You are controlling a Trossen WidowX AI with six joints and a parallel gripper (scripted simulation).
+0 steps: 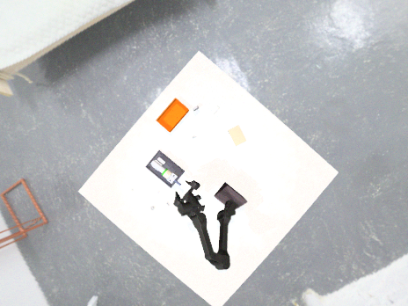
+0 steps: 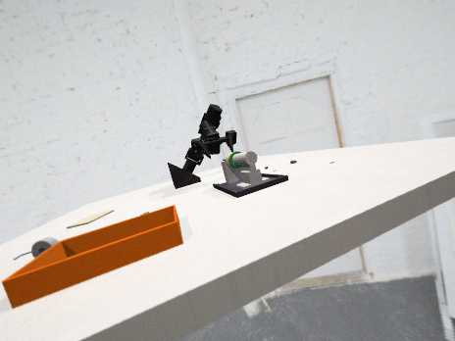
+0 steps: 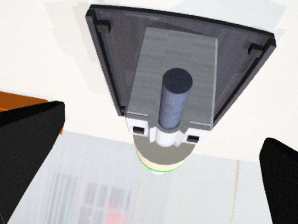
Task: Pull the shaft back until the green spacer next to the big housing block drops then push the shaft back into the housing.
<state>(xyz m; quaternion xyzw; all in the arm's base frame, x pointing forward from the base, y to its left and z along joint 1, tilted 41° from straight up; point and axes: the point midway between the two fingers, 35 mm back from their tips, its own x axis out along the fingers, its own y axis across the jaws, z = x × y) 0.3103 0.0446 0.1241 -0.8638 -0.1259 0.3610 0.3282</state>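
Right now my gripper tip is 10 cm short of the dark grey shaft and 2 cm above it. From my gripper tip the other things lie so: orange tray: 35 cm ahead, 31 cm to the right, 9 cm below; green spacer: 14 cm ahead, 3 cm below; tan card: 49 cm to the right, 10 cm below, 7 cm behind.
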